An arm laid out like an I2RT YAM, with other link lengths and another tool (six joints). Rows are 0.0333 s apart.
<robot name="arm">
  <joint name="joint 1" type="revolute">
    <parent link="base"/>
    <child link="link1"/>
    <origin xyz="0 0 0.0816" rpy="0 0 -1.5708"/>
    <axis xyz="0 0 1"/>
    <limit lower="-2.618" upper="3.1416"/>
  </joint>
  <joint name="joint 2" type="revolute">
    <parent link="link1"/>
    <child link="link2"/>
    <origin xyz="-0.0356 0.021 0.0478" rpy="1.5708 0 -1.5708"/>
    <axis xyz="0 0 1"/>
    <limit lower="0" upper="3.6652"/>
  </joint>
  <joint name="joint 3" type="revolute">
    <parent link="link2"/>
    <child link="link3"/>
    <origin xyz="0.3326 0 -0.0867" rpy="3.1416 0 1.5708"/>
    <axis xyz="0 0 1"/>
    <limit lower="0" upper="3.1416"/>
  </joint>
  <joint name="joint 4" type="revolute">
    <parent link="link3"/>
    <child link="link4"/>
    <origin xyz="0.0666 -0.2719 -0.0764" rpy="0 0 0"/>
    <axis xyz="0 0 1"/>
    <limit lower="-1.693" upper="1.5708"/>
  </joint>
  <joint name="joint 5" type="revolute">
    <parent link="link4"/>
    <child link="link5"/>
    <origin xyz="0.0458 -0.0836 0.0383" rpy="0 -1.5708 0"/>
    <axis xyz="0 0 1"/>
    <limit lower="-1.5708" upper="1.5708"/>
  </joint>
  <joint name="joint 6" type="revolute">
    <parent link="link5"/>
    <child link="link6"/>
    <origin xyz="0 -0.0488 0.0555" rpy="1.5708 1.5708 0"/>
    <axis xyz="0 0 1"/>
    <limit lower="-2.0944" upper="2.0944"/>
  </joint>
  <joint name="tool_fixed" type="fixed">
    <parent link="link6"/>
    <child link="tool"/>
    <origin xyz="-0.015 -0.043 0.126" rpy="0 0.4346 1.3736"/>
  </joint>
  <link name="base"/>
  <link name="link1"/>
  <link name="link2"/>
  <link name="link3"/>
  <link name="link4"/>
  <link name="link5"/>
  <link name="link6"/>
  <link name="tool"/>
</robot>
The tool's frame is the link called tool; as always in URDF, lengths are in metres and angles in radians.
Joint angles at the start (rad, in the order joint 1, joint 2, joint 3, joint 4, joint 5, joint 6):
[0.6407, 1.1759, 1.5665, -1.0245, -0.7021, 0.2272]
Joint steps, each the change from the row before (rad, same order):
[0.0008, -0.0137, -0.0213, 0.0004, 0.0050, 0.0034]
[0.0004, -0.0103, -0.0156, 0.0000, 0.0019, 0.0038]
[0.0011, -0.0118, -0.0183, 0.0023, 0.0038, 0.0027]
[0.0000, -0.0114, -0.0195, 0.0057, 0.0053, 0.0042]
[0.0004, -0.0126, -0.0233, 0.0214, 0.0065, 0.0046]
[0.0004, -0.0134, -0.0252, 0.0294, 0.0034, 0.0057]
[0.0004, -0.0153, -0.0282, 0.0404, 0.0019, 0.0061]
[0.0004, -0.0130, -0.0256, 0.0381, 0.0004, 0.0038]
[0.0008, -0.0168, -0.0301, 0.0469, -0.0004, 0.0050]
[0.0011, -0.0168, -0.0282, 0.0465, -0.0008, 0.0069]
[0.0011, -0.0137, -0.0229, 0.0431, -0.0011, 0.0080]
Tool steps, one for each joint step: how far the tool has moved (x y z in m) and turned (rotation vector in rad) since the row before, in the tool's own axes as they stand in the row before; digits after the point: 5 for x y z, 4 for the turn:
[0.00051, 0.00582, 0.00022, -0.0084, 0.0045, 0.0046]
[0.00018, 0.00429, -0.00009, -0.0067, 0.0017, 0.0046]
[0.00033, 0.00475, 0.00026, -0.0053, 0.0031, 0.0029]
[0.00097, 0.00427, 0.00102, -0.0039, 0.0054, 0.0045]
[0.00115, 0.00238, 0.00181, 0.0086, 0.0058, 0.0014]
[0.00073, 0.00142, 0.00167, 0.0148, 0.0024, 0.0008]
[0.00047, 0.00027, 0.00151, 0.0241, 0.0003, -0.0012]
[0.00030, 0.00015, 0.00148, 0.0231, -0.0012, -0.0028]
[-0.00005, -0.00010, 0.00090, 0.0303, -0.0028, -0.0039]
[-0.00038, -0.00056, 0.00021, 0.0309, -0.0037, -0.0027]
[-0.00053, -0.00150, -0.00004, 0.0292, -0.0042, -0.0014]

